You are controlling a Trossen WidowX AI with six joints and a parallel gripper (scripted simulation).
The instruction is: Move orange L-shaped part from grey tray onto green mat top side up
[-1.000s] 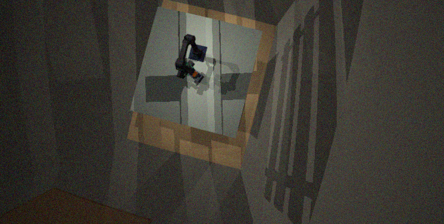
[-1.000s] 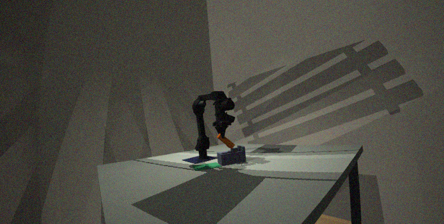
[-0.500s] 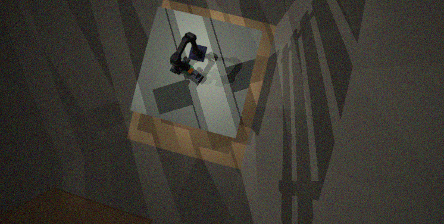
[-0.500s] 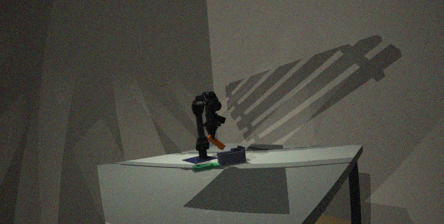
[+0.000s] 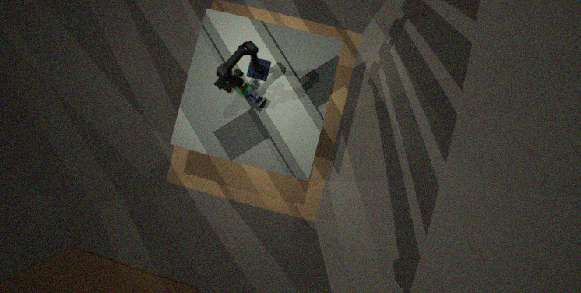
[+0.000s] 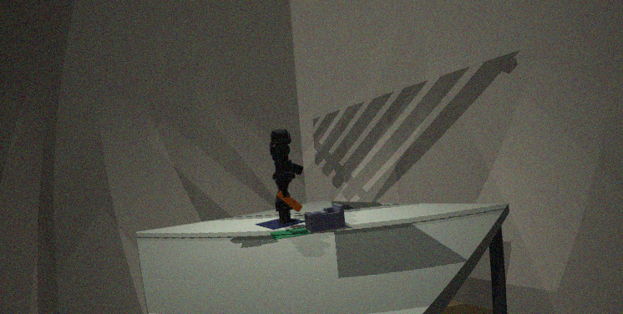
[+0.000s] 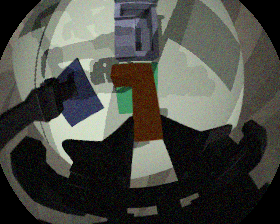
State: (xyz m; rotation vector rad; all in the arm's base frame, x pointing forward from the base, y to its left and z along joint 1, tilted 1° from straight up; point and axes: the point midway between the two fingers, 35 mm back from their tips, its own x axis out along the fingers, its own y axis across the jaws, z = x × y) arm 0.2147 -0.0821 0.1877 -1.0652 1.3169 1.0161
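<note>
The green mat is 17 cm below my gripper tip and 1 cm to the left of it. Round my gripper tip: orange L-shaped part 3 cm to the left, 3 cm below, 1 cm behind.
</note>
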